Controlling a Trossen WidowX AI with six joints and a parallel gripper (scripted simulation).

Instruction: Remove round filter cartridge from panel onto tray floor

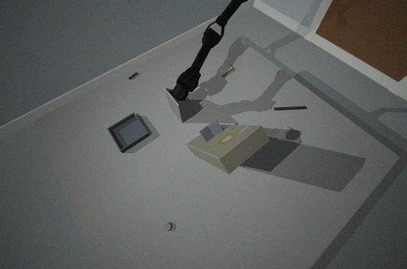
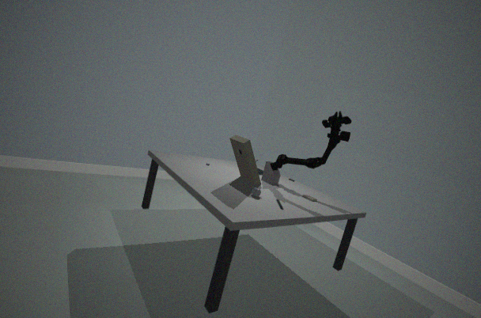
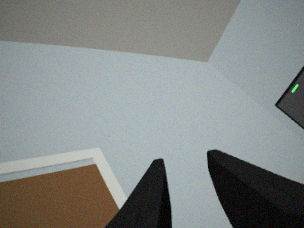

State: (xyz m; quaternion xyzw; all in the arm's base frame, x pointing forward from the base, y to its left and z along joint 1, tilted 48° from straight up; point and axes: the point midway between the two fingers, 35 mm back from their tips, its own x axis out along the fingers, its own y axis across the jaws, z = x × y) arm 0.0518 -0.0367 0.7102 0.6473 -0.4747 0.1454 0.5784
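The round filter cartridge is 240 mm ahead of my gripper tip, 530 mm to the right of it and 430 mm below it. From my gripper tip the other things lie so: tray 200 mm behind, 780 mm to the right, 650 mm below; beige service panel 190 mm ahead, 530 mm to the right, 500 mm below; pale block 170 mm behind, 130 mm to the right, 650 mm below.
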